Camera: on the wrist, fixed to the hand. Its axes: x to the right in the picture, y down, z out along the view.
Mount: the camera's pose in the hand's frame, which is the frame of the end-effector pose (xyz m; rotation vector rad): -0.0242 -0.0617 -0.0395 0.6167 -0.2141 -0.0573
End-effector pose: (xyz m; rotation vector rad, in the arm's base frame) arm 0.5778 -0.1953 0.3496 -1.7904 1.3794 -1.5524
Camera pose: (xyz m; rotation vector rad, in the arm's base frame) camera 0.5698 -0.1363 0.3986 -1.5505 0.6520 -1.5379
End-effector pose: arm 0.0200 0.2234 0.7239 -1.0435 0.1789 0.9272
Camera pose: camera 0.0611 0.1670 0.7569 -0.3757 0.2355 0.8473
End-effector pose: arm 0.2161 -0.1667 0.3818 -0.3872 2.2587 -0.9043
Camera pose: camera 0.2087 -0.1794 0.4575 -0.2492 1.6750 -1.4484
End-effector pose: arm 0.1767 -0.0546 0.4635 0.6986 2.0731 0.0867
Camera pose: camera 0.1281 -0.1106 0.4848 0.9631 1.9078 -0.6571
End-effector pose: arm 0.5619 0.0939 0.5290 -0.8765 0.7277 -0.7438
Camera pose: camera 0.5011 0.0708 0.5705 -0.4033 0.2523 -0.8463
